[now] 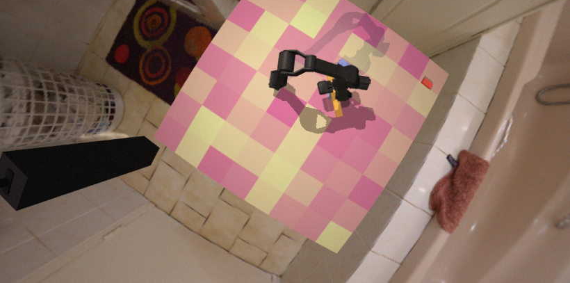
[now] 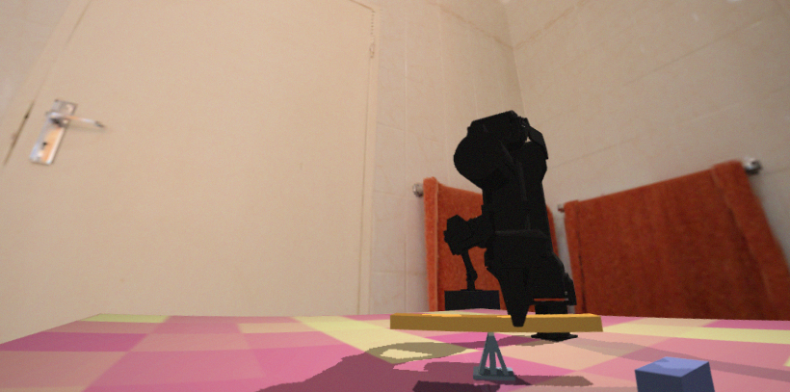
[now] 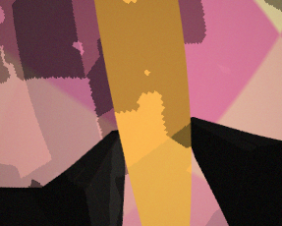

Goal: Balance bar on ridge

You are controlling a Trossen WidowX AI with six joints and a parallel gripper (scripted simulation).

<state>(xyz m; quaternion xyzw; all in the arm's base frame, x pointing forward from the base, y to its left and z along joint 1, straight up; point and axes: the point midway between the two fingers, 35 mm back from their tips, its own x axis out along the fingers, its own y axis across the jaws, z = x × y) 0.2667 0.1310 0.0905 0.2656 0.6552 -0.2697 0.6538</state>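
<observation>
The bar is 20 mm to the right of my gripper tip and 20 mm ahead of it. Also, from my gripper tip: blue cube 150 mm to the left, 40 mm below, 10 mm behind; then red block 470 mm ahead, 370 mm to the left, 50 mm below.
</observation>
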